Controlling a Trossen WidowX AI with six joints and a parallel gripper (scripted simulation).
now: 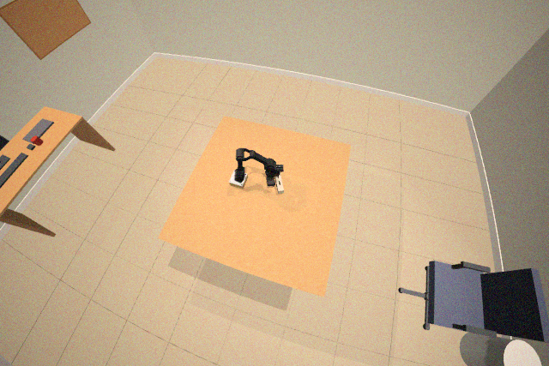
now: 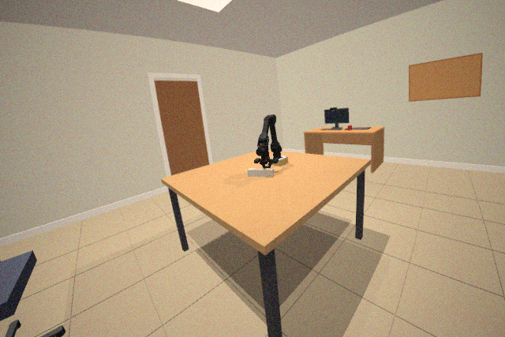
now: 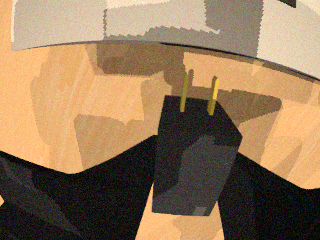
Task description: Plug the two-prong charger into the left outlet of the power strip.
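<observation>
Right now the black two-prong charger is 1 cm to the left of my gripper tip, 1 cm ahead of it and 1 cm above it.
</observation>
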